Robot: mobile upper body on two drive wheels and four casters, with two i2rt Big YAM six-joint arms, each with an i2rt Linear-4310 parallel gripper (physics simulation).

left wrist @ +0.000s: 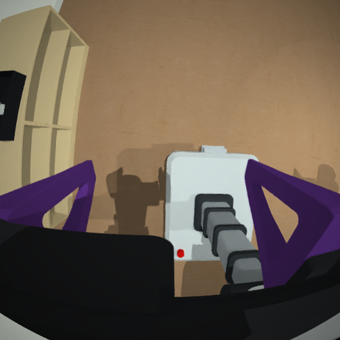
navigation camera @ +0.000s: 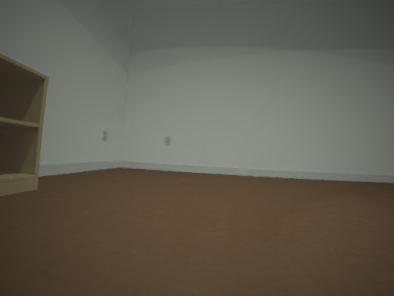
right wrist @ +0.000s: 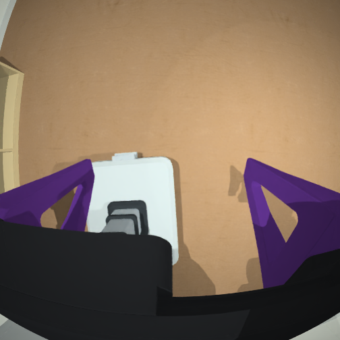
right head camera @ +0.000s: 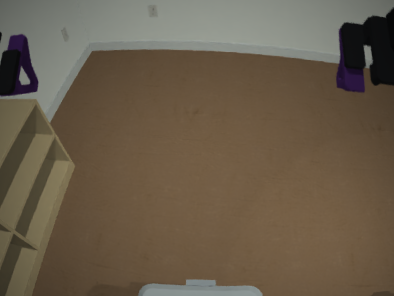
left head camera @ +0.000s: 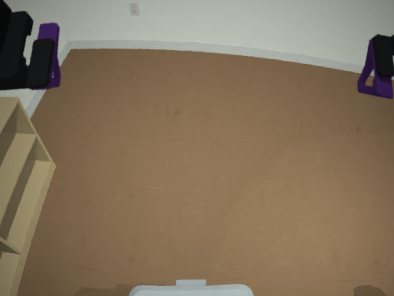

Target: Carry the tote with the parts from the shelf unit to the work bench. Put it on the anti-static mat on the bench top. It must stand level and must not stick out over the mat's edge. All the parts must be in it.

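Frame: origin at the left arm's base, x ahead, y right, z down, level; metres.
Seen in the pictures: left gripper, fingertip midpoint: [right head camera: 7,89] [left head camera: 23,83]; right gripper, fingertip midpoint: [right head camera: 372,86] [left head camera: 387,91].
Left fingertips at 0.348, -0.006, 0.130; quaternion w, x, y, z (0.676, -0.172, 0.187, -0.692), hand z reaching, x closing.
Observation:
A point is followed by its place in that frame, as x, y, z.
The black tote [left wrist: 11,112] stands on the top of the wooden shelf unit [left head camera: 7,111] {0.971, -0.646, 0.800} [right head camera: 12,117] {0.945, -0.717, 0.800} [left wrist: 25,37] [right wrist: 15,117] [navigation camera: 43,110] {1.063, -0.624, 0.990}, cut off by the left edge of the left wrist view. A small light part [left wrist: 2,108] shows in it; the rest of its inside is out of view. My left gripper [left wrist: 169,168] is open with nothing between its fingers, well to the right of the tote in that view. My right gripper [right wrist: 168,166] is open and empty, farther from the shelf unit. The work bench and the anti-static mat do not show.
My white base [left head camera: 192,291] {0.294, 0.230, 1.150} [right head camera: 200,291] {0.294, 0.226, 1.150} [left wrist: 185,180] [right wrist: 155,185] shows below the arms, with a red button [left wrist: 180,253]. Walls [left head camera: 225,22] {2.297, 0.537, 1.094} [right head camera: 225,22] {2.310, 0.383, 1.114} [navigation camera: 260,110] {2.260, 0.967, 0.569} meet in a corner beyond the brown floor [left head camera: 200,165] {1.092, 0.303, 1.410} [right head camera: 200,165] {1.092, 0.197, 1.410} [navigation camera: 210,230] {0.800, 0.265, 1.410}. The shelf unit is at the left.

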